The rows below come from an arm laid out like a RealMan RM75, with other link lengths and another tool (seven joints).
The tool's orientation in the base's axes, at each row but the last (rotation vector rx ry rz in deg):
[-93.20, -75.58, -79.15]
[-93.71, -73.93, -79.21]
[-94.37, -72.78, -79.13]
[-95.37, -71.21, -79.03]
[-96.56, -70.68, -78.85]
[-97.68, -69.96, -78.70]
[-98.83, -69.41, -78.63]
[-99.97, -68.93, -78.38]
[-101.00, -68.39, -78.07]
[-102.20, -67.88, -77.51]
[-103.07, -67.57, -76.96]
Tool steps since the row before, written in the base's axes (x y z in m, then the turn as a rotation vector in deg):
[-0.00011, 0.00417, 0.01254, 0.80, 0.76, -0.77]
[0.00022, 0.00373, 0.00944, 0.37, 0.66, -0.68]
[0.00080, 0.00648, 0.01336, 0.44, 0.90, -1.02]
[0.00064, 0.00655, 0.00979, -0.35, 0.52, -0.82]
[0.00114, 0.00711, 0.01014, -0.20, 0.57, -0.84]
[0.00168, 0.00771, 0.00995, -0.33, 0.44, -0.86]
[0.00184, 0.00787, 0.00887, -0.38, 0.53, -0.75]
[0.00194, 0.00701, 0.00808, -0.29, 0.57, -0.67]
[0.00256, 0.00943, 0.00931, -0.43, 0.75, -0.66]
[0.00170, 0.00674, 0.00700, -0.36, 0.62, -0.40]
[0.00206, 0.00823, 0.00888, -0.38, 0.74, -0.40]
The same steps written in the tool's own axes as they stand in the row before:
[0.01320, 0.00037, 0.00050, -0.55, 0.41, 1.16]
[0.01009, 0.00017, 0.00109, -0.48, 0.05, 0.89]
[0.01460, 0.00006, 0.00281, -0.74, 0.00, 1.22]
[0.01117, -0.00079, 0.00370, -0.65, -0.58, 0.54]
[0.01170, -0.00065, 0.00417, -0.66, -0.47, 0.65]
[0.01172, -0.00057, 0.00485, -0.72, -0.54, 0.49]
[0.01078, -0.00073, 0.00523, -0.59, -0.61, 0.52]
[0.00983, -0.00050, 0.00462, -0.50, -0.54, 0.57]
[0.01178, -0.00099, 0.00651, -0.44, -0.74, 0.66]
[0.00879, -0.00094, 0.00438, -0.23, -0.61, 0.50]
[0.01109, -0.00126, 0.00512, -0.19, -0.68, 0.60]

